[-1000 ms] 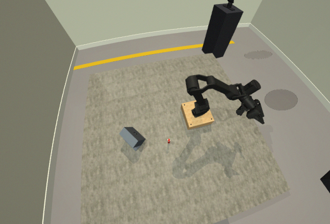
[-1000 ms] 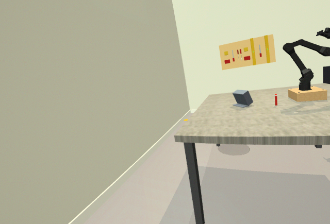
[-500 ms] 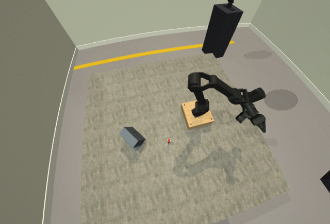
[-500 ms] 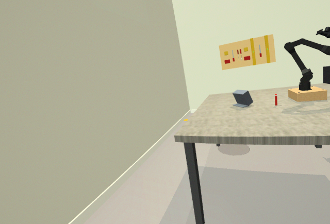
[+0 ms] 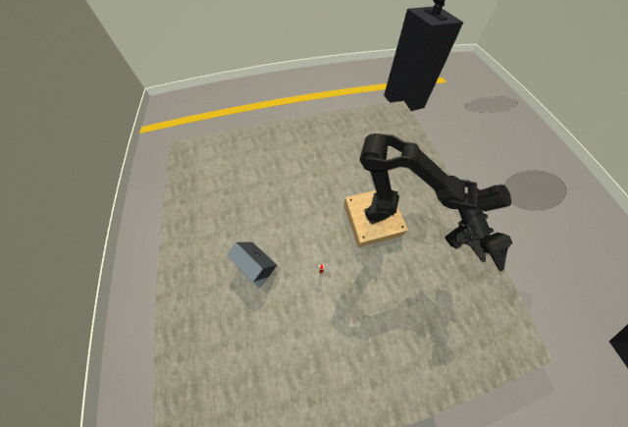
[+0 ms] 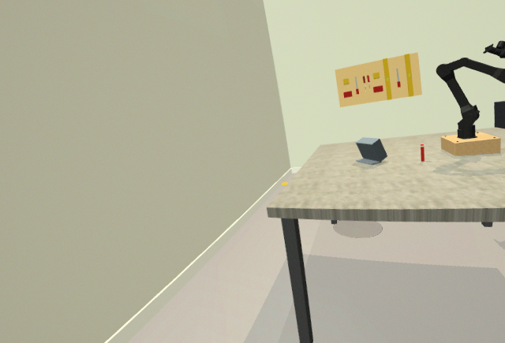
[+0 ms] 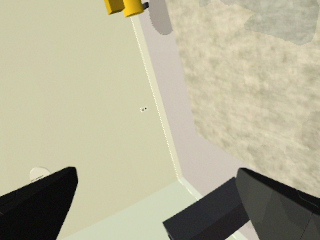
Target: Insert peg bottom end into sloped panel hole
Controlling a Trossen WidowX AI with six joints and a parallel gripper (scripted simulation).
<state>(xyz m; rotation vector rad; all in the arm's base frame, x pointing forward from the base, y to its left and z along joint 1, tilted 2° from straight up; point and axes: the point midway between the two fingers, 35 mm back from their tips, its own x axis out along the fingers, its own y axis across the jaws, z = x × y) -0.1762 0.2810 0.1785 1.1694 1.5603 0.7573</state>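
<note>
My gripper tip is now 43 cm short of the red peg, 21 cm to the left of it and 18 cm above it. Round my gripper tip: grey sloped panel 64 cm ahead, 31 cm to the right, 17 cm below.
</note>
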